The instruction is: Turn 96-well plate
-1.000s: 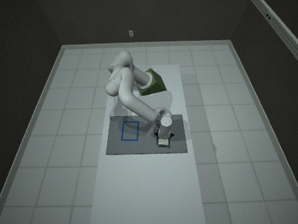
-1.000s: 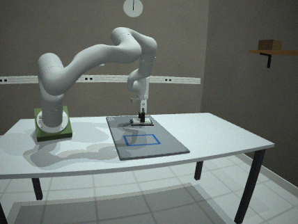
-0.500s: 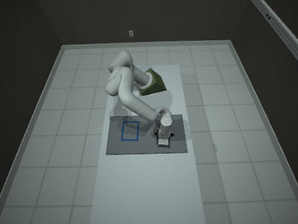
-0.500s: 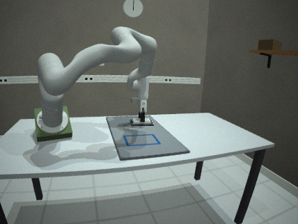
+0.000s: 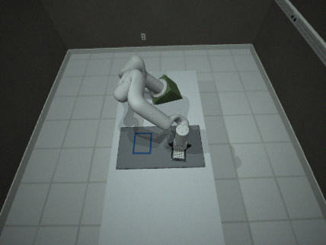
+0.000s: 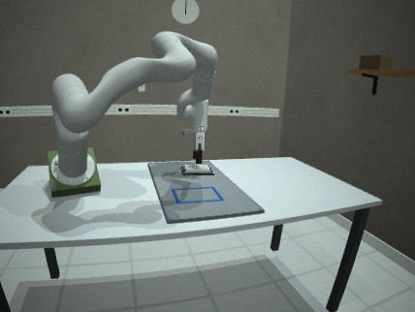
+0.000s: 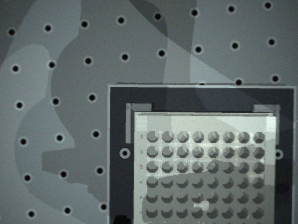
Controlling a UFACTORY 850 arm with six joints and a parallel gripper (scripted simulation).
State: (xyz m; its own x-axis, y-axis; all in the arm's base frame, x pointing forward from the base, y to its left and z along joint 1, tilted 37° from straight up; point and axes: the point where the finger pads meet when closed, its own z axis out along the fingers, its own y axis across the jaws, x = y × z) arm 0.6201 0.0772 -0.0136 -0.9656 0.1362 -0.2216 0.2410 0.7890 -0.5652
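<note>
The white 96-well plate lies 5 cm below my hand. Also, from my hand: dark plate nest N1: 6 cm below.
</note>
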